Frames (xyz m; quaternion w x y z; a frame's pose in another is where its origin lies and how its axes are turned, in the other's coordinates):
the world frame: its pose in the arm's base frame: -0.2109 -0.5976 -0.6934 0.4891 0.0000 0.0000 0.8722
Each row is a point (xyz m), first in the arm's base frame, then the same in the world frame.
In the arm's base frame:
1: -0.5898 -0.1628 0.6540
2: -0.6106 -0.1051 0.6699
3: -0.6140 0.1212 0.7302
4: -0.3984 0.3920 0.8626
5: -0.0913 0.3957 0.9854
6: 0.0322 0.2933 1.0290
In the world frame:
1: 0.5686 0.0965 1.3474
2: 0.6287 0.0842 1.3633
3: 0.8235 -0.0309 1.4236
4: 0.9421 -0.3561 1.5560
5: 0.7851 -0.6201 1.6788
6: 0.6334 -0.6721 1.7224

